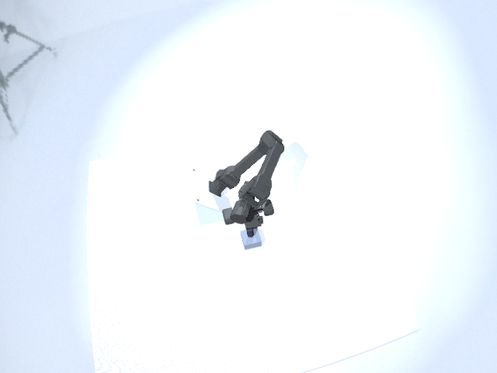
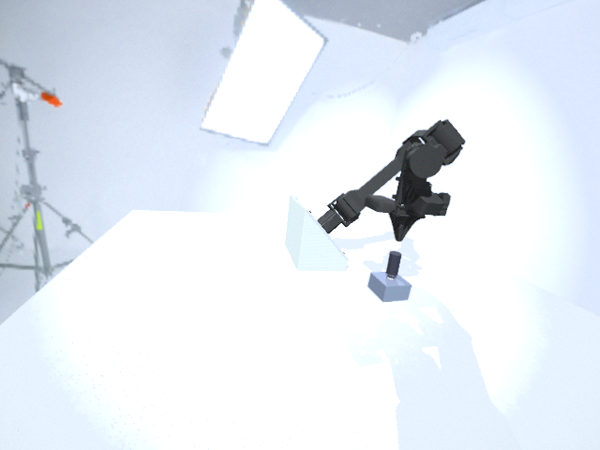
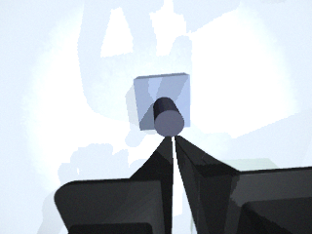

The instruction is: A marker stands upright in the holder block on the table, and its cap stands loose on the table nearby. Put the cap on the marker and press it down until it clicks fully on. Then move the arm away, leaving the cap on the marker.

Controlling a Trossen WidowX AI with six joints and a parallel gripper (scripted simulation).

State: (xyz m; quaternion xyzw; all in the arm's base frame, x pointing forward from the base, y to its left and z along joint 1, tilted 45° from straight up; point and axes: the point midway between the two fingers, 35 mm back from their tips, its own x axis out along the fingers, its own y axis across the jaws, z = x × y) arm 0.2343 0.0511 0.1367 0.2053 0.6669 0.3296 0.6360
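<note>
Right now my gripper tip is 60 mm above the marker cap.
</note>
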